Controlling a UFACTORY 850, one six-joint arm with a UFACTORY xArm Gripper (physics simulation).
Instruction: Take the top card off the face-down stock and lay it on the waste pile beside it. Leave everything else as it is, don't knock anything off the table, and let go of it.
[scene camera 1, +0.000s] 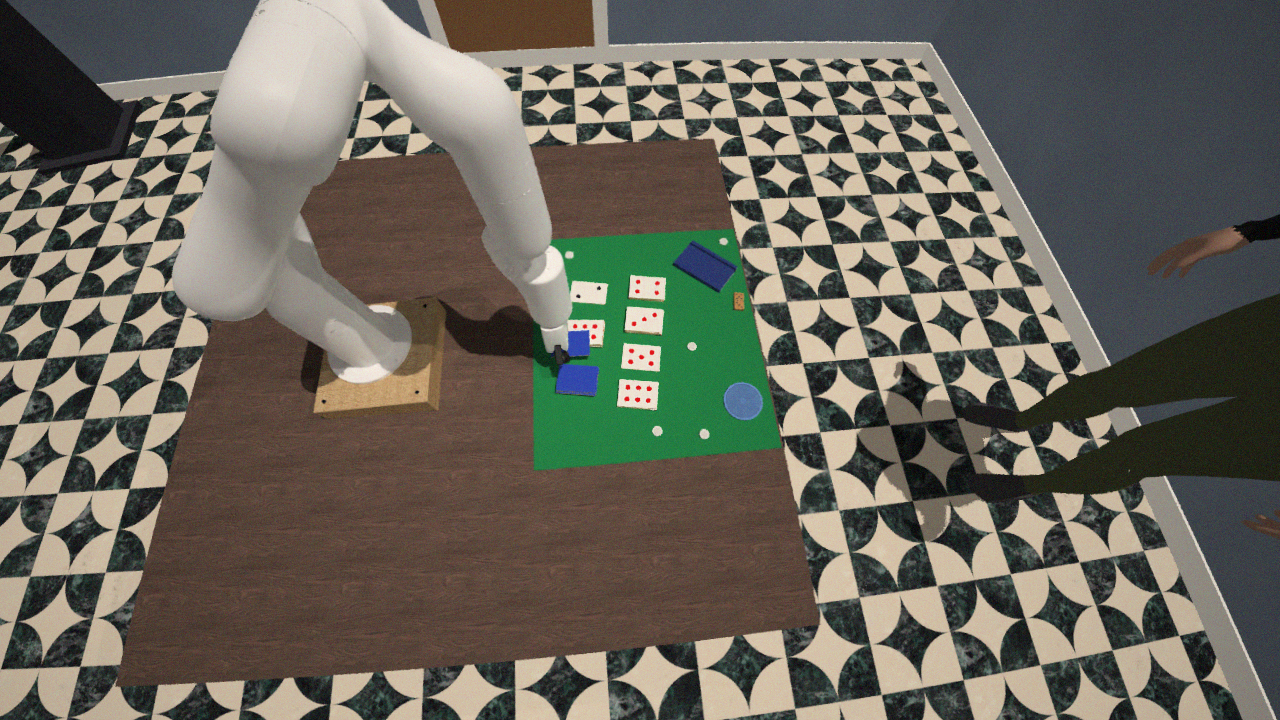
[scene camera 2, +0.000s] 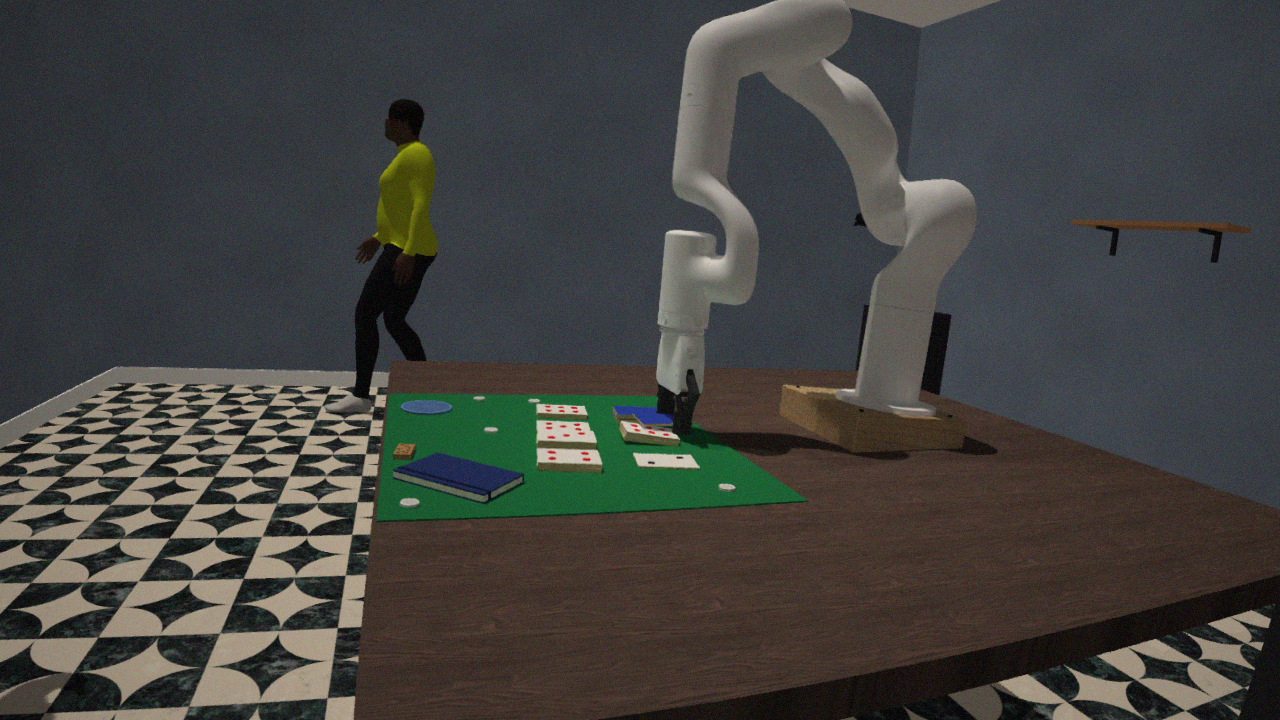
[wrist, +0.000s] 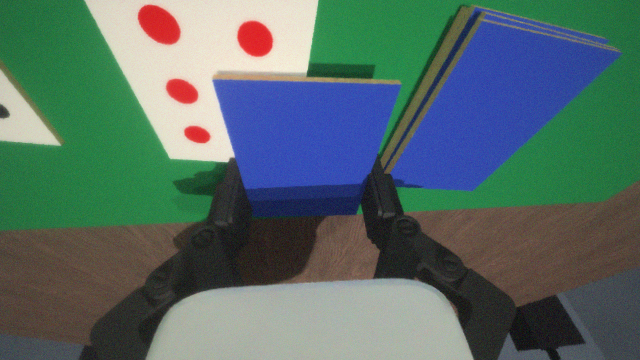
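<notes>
My gripper (scene camera 1: 560, 354) (scene camera 2: 677, 417) (wrist: 305, 171) is shut on a blue face-down card (scene camera 1: 579, 343) (scene camera 2: 658, 420) (wrist: 307, 130), one finger at each side edge. The card is low over the mat, between the two piles, and partly overlaps the waste pile in view. The waste pile (scene camera 1: 591, 332) (scene camera 2: 649, 434) (wrist: 215, 55) is face up with red dots. The blue stock (scene camera 1: 577, 381) (scene camera 2: 626, 411) (wrist: 510, 95) lies on its other side, close to one finger in the wrist view. Whether the held card touches the waste pile, I cannot tell.
A two-dot card (scene camera 1: 588, 291) (scene camera 2: 665, 461) (wrist: 25, 117) lies beyond the waste pile. Several red-dotted piles form a row, one (scene camera 1: 640, 358) opposite the stock. A navy book (scene camera 1: 705, 265) (scene camera 2: 458, 476), blue disc (scene camera 1: 742, 401) (scene camera 2: 426, 407), small brown block (scene camera 1: 738, 300) (scene camera 2: 404, 451) and white discs are on the mat.
</notes>
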